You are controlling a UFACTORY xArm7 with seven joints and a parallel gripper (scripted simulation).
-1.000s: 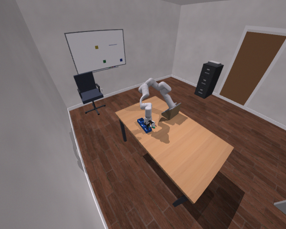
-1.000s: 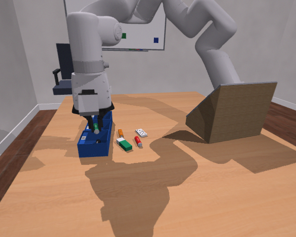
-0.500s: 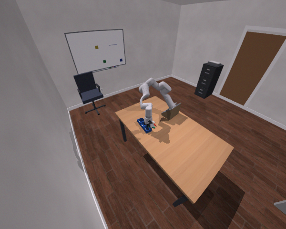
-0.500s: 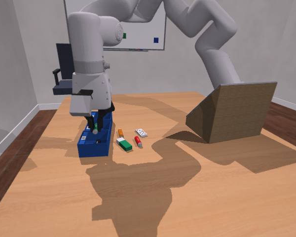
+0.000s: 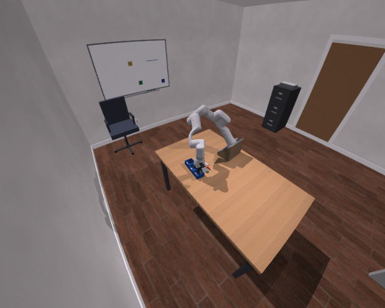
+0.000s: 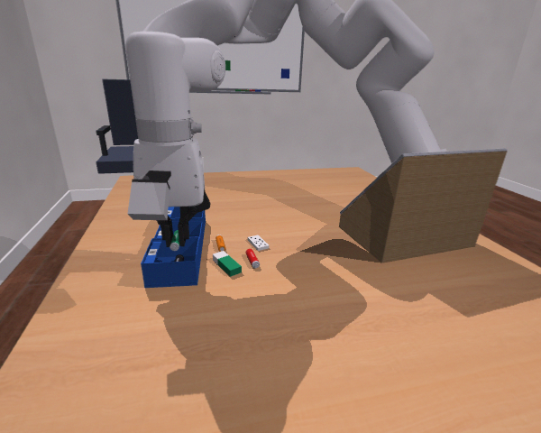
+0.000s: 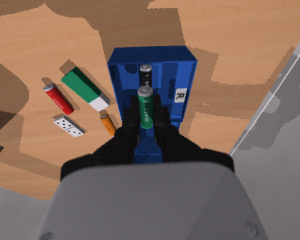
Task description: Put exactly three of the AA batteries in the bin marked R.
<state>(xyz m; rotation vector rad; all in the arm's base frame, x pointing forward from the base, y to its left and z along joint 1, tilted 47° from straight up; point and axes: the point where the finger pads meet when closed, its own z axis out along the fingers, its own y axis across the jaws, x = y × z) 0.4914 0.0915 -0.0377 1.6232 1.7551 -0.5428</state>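
My gripper is now 20 mm above the green AA battery. Round my hand: bin (10 mm ahead, 80 mm to the right, 60 mm below); green-and-white block (80 mm behind, 20 mm to the right, 70 mm below); black AA battery (60 mm below).
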